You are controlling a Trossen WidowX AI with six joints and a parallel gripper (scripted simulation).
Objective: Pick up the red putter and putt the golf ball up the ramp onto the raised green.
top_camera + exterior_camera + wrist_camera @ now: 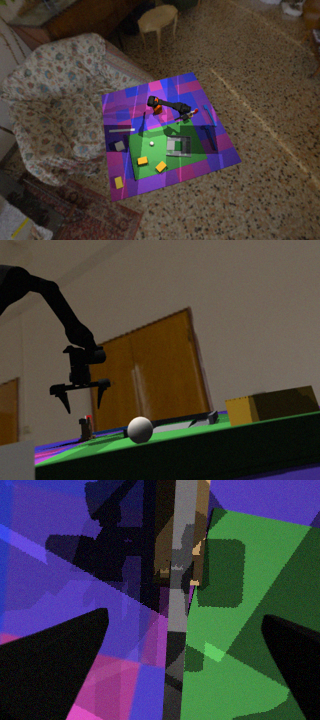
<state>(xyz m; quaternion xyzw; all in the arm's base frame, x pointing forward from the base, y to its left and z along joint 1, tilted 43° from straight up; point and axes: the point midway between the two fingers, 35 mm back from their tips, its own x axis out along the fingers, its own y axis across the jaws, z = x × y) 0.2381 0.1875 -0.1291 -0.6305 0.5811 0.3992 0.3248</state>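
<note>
The tan stand lies 10 mm behind my gripper tip, 70 mm to the left of it and 60 mm below it. From my gripper tip the other things lie so: white bar 110 mm behind, 690 mm to the right, 100 mm below; then green mat 240 mm ahead, 290 mm to the right, 100 mm below; then white golf ball 160 mm ahead, 410 mm to the right, 70 mm below.
</note>
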